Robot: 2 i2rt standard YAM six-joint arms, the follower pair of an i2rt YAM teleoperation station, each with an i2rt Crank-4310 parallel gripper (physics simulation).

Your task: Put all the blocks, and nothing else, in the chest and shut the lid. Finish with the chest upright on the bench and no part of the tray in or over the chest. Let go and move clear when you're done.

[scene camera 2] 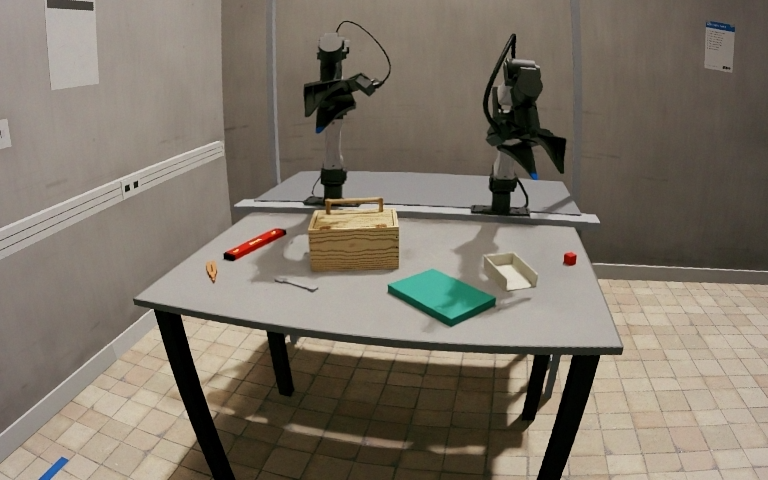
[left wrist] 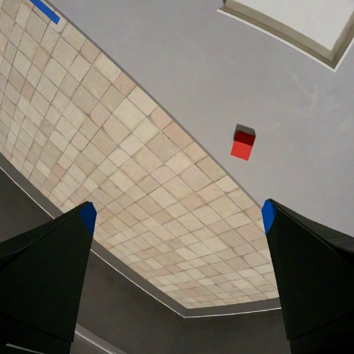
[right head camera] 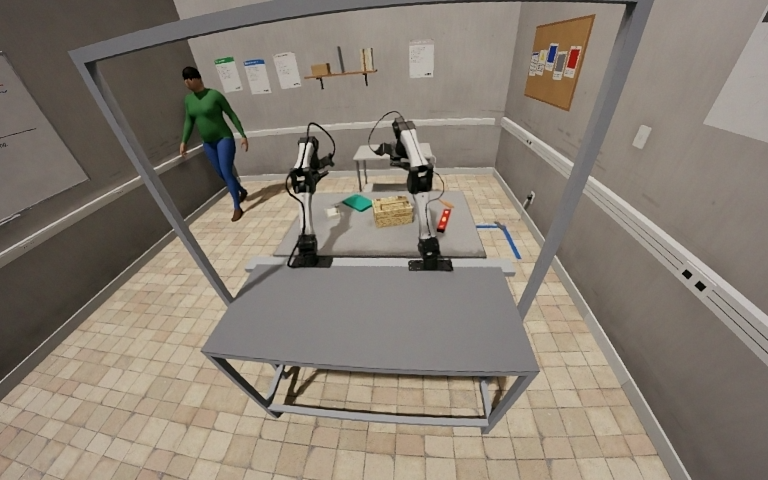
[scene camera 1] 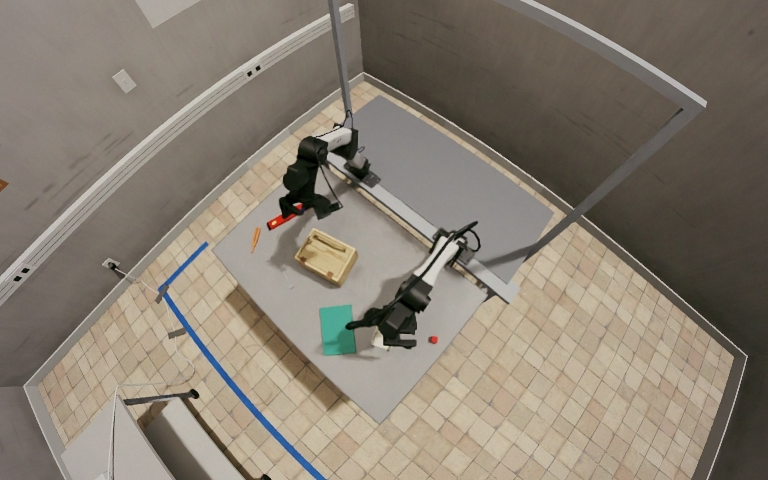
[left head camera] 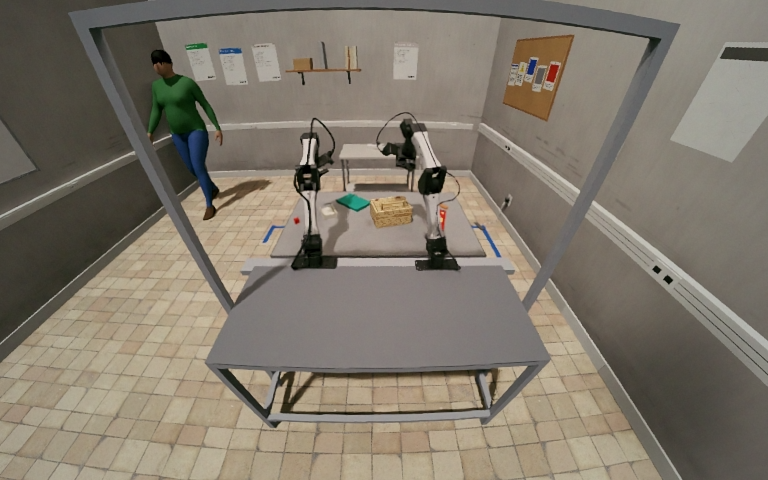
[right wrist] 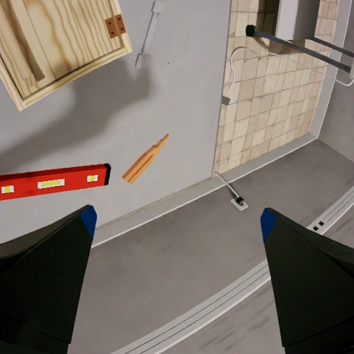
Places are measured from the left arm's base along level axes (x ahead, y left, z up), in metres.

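Pixels of known places: left gripper, fingertip midpoint: [scene camera 2: 548, 177] [scene camera 1: 408, 336]; right gripper, fingertip midpoint: [scene camera 2: 313, 125] [right head camera: 406, 163] [scene camera 1: 293, 214] [left head camera: 409, 164]; left arm's base at its link origin: [scene camera 2: 500, 212] [right head camera: 312, 263] [left head camera: 316, 264]; right arm's base at its link origin: [right head camera: 430, 266] [scene camera 1: 361, 173] [left head camera: 436, 265].
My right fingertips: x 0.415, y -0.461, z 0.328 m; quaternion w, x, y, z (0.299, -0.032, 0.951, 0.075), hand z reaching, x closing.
Note:
For each thing: its middle in the pictures, then the offset to it from my right fingertips.
- small red block at the middle of its body: [scene camera 2: 570, 258] [scene camera 1: 434, 339] [left head camera: 296, 220] dx -0.043, dy +0.647, dz -0.328 m
- cream tray at the middle of its body: [scene camera 2: 509, 270] [scene camera 1: 385, 331] [left head camera: 327, 211] [right head camera: 332, 212] dx +0.058, dy +0.477, dz -0.324 m
- wooden chest at the middle of its body: [scene camera 2: 354, 231] [scene camera 1: 326, 256] [right head camera: 391, 208] [left head camera: 390, 208] dx -0.005, dy +0.093, dz -0.270 m
- teal slab at the middle of its body: [scene camera 2: 441, 295] [scene camera 1: 337, 330] [left head camera: 353, 202] [right head camera: 358, 202] dx +0.184, dy +0.328, dz -0.331 m
- red level at the middle of its body: [scene camera 2: 255, 243] [scene camera 1: 289, 215] [right head camera: 444, 220] [left head camera: 441, 220] dx -0.037, dy -0.212, dz -0.332 m
- orange plier-like tool at the middle of its body: [scene camera 2: 212, 271] [scene camera 1: 255, 240] dx +0.161, dy -0.246, dz -0.335 m
- thin grey tool at the middle of its body: [scene camera 2: 296, 283] [scene camera 1: 286, 276] dx +0.174, dy +0.001, dz -0.337 m
A small red block [left head camera: 296, 220] [scene camera 1: 433, 339] [scene camera 2: 569, 258] [left wrist: 243, 147] lies on the bench near its edge, beyond the cream tray [scene camera 2: 495, 272] [left wrist: 285, 37] at the right of scene camera 2. The tray lies flat and looks empty. The wooden chest [left head camera: 390, 212] [scene camera 1: 326, 257] [scene camera 2: 353, 246] [right wrist: 65, 45] stands upright with its handled lid down; its inside is hidden. My left gripper [scene camera 2: 548, 173] [left wrist: 178, 205] is open and empty, above the bench near the tray and block. My right gripper [scene camera 2: 313, 123] [right wrist: 178, 211] is open and empty, high above the level's side of the bench.
A teal slab [scene camera 1: 338, 331] [scene camera 2: 441, 297] lies between chest and tray. A red level [scene camera 2: 254, 244] [right wrist: 50, 182], an orange plier-like tool [scene camera 2: 211, 271] [right wrist: 146, 160] and a thin grey tool [scene camera 2: 295, 284] [right wrist: 150, 32] lie around the chest.

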